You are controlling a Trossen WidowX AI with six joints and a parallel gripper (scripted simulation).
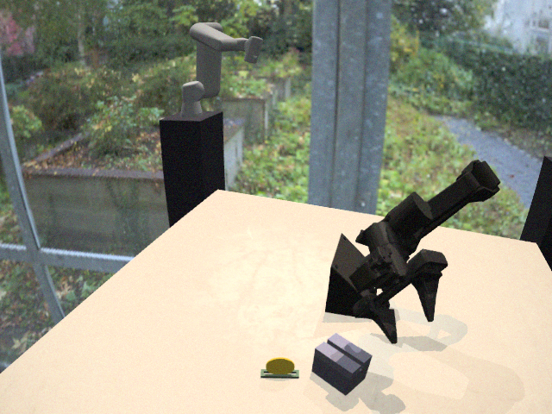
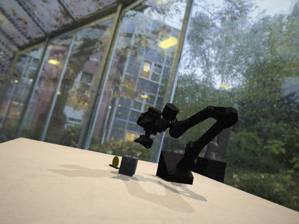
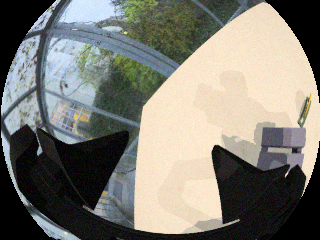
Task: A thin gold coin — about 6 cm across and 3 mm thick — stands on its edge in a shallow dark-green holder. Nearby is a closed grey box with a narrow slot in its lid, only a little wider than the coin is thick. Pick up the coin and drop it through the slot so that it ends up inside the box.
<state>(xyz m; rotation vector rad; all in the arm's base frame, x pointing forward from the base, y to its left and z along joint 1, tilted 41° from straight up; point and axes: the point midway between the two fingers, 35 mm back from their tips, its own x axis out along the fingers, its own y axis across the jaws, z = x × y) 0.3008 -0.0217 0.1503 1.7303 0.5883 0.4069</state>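
The gold coin is 10 mm behind my gripper tip, 220 mm to the right of it and 160 mm below it.
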